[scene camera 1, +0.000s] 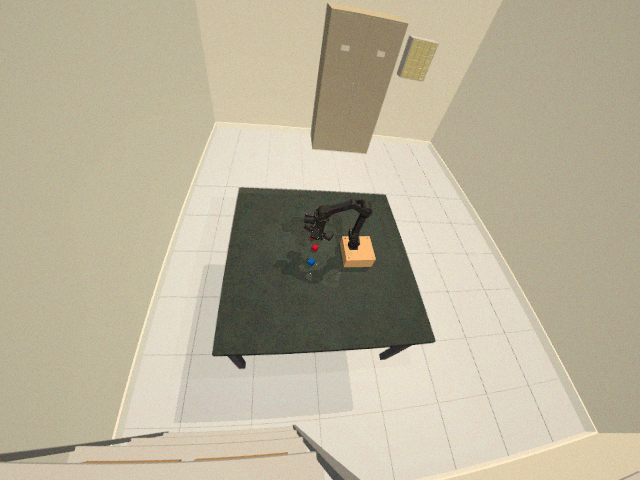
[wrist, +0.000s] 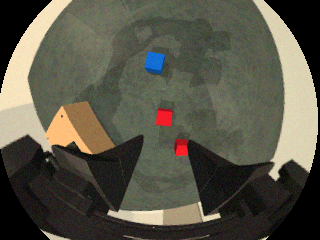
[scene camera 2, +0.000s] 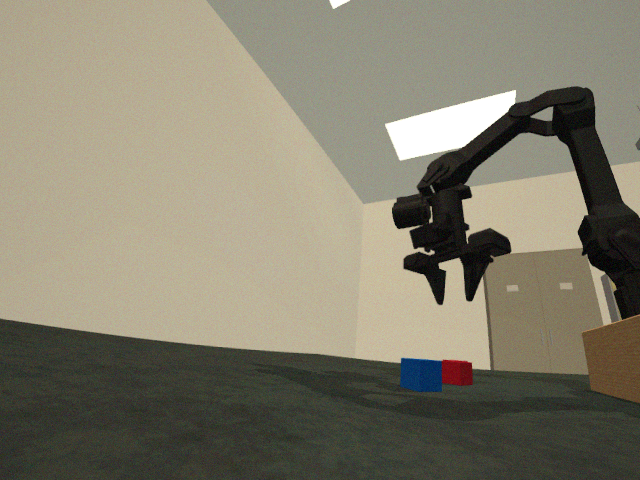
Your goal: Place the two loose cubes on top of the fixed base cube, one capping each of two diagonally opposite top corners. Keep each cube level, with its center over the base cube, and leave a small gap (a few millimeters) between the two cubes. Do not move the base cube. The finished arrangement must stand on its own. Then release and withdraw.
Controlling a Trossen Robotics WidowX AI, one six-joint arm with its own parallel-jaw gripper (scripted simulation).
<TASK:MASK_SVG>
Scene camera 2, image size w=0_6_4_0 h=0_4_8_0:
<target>my gripper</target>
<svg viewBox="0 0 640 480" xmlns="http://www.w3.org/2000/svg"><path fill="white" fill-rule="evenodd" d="M508 237L488 228L470 234L467 244L466 230L470 230L470 227L464 223L464 216L456 212L442 213L435 216L433 222L426 223L409 231L414 249L424 248L424 252L430 253L432 250L435 251L435 254L429 256L417 252L407 255L404 258L404 269L424 274L431 286L436 304L443 305L446 271L439 269L438 263L460 258L464 272L465 296L469 302L474 299L479 282L488 264L493 263L493 258L490 255L498 257L512 252Z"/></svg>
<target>blue cube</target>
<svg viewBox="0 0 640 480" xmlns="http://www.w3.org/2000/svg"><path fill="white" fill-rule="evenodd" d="M401 358L400 387L418 392L442 391L442 361Z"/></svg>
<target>red cube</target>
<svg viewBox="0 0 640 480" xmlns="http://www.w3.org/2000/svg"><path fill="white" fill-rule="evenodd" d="M442 361L442 383L460 386L473 385L471 362Z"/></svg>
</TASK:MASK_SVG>
